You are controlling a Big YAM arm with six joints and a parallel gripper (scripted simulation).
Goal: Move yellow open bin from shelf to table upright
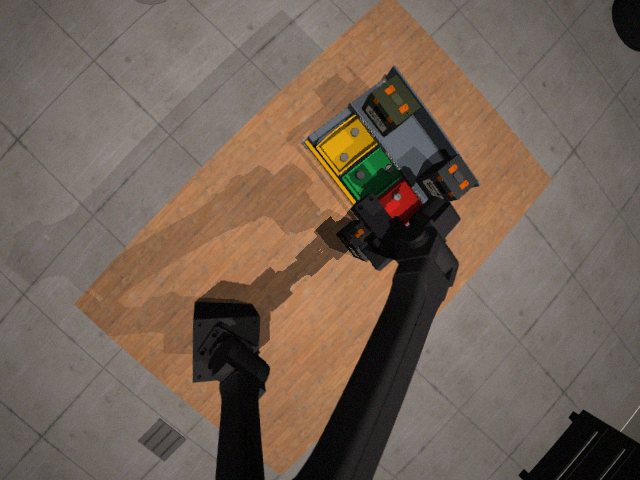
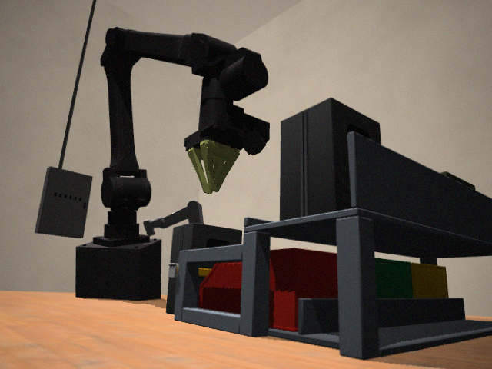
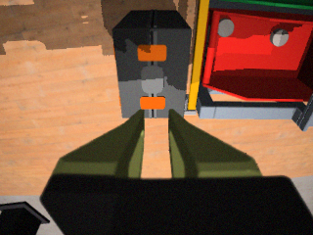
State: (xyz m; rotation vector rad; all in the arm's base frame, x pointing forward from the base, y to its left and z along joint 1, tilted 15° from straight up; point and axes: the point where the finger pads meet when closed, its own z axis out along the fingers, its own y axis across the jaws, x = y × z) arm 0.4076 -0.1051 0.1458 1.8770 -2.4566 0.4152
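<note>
The thin yellow rod lies 8 cm ahead of my hand, 9 cm to the left of it and 14 cm below it. Round my hand: red bin 15 cm ahead, 4 cm to the right, 15 cm below; green bin 18 cm ahead, 6 cm to the left, 15 cm below; yellow open bin 21 cm ahead, 17 cm to the left, 15 cm below.
</note>
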